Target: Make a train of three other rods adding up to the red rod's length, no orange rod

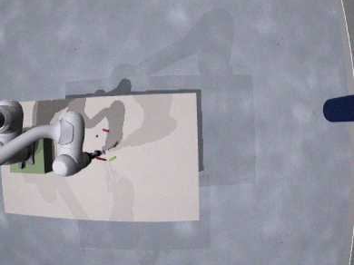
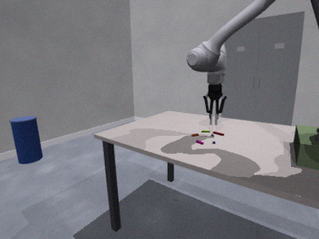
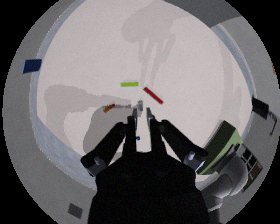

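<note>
The grey rod is 10 cm below my hand. The rest, counted from my hand: orange rod 8 cm ahead, 7 cm to the left, 10 cm below; then lime rod 7 cm ahead, 3 cm to the right, 10 cm below; then red rod 1 cm behind, 5 cm to the right, 10 cm below.
</note>
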